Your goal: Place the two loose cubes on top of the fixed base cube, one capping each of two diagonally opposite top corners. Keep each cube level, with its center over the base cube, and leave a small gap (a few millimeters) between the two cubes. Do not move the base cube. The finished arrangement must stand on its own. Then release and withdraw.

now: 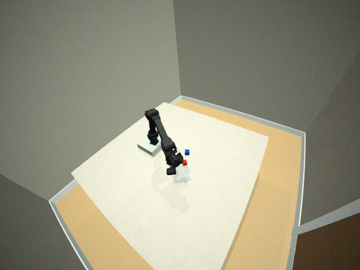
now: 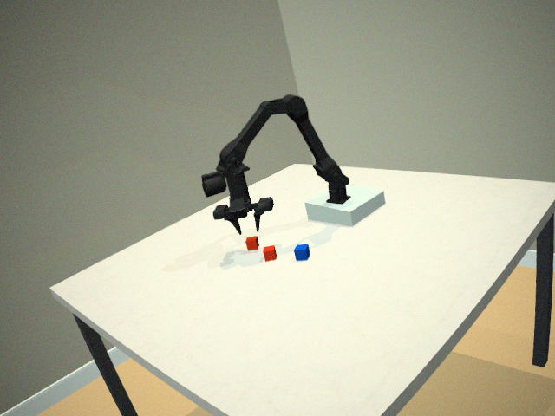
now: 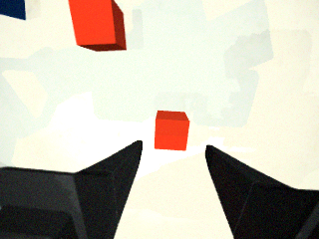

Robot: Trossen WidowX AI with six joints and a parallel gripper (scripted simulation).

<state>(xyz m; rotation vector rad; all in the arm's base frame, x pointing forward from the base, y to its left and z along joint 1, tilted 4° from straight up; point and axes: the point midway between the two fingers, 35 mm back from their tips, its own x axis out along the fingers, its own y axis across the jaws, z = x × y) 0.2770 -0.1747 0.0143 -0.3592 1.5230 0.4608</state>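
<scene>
My gripper tip is now 21 cm to the right of the blue base cube, 4 cm above it and 2 cm short of it.
</scene>
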